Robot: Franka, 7 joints.
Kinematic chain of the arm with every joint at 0, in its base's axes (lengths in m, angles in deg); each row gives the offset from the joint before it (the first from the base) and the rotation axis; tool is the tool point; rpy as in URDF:
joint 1: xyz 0 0 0.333 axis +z
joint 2: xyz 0 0 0 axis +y
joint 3: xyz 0 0 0.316 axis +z
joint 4: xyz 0.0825 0 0 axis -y
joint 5: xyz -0.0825 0 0.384 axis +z
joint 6: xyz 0 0 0 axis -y
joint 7: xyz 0.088 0 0 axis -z
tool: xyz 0 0 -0.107 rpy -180 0 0
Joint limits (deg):
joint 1: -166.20..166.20
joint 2: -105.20..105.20
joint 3: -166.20..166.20
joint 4: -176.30..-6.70
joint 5: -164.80..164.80
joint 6: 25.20..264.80
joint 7: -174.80..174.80
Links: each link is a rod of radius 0.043 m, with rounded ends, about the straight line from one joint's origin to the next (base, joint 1, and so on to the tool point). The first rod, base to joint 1, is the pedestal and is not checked.
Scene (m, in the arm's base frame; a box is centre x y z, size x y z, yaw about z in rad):
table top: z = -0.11
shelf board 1: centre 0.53 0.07 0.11 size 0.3 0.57 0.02 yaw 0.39
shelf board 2: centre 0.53 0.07 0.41 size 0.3 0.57 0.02 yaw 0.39
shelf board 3: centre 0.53 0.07 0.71 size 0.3 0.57 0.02 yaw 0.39
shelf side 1: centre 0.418 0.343 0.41 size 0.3 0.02 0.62 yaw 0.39
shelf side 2: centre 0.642 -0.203 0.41 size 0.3 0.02 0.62 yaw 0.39
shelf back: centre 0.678 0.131 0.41 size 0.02 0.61 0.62 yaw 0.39
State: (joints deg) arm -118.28 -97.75 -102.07 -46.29 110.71 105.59 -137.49
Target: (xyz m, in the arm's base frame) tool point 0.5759 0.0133 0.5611
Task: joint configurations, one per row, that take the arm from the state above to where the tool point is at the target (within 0.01 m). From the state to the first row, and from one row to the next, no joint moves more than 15 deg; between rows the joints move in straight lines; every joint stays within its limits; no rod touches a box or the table.
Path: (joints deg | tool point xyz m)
1: -104.87 -89.69 -89.40 -61.00 106.63 101.73 -137.49 | -0.2781 0.7442 0.4246
2: -91.47 -81.64 -76.73 -75.71 102.55 97.87 -137.49 | -0.4798 0.5118 0.6191
3: -78.06 -73.58 -64.06 -90.42 98.46 94.02 -137.49 | -0.5140 0.1961 0.7707
4: -64.65 -65.53 -51.39 -105.13 94.38 90.16 -137.49 | -0.3692 -0.0915 0.8440
5: -51.25 -57.47 -38.72 -119.84 90.30 86.30 -137.49 | -0.1093 -0.2504 0.8233
6: -37.84 -49.41 -26.05 -134.56 86.22 82.44 -137.49 | 0.1507 -0.2397 0.7180
7: -24.43 -41.36 -13.38 -149.27 82.13 78.58 -137.49 | 0.2995 -0.1003 0.5611
8: -20.38 -27.70 -7.45 -136.76 87.45 85.26 -137.49 | 0.3923 -0.0885 0.5782
9: -16.32 -14.05 -1.52 -124.26 92.76 91.94 -137.49 | 0.4882 -0.0493 0.5780
10: -12.26 -0.40 4.41 -111.75 98.07 98.61 -137.49 | 0.5759 0.0133 0.5611

